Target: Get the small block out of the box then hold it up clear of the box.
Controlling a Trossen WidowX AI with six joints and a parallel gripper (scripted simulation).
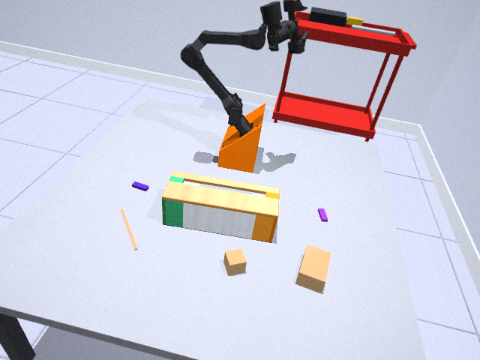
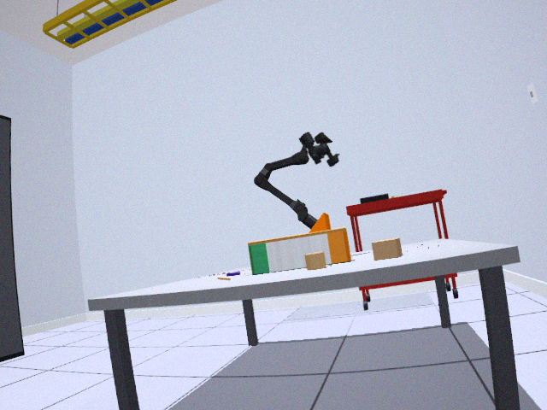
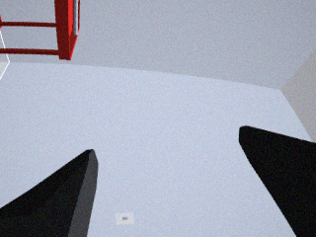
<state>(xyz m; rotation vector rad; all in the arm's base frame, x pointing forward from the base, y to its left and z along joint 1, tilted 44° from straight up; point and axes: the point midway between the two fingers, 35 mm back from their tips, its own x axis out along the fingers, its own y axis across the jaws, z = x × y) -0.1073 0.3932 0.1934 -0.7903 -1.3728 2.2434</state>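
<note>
Right now my gripper tip is 490 mm short of the small tan block, 220 mm to the left of it and 500 mm above it. Round my gripper tip: thin wooden stick 620 mm ahead, 510 mm to the right, 580 mm below.
</note>
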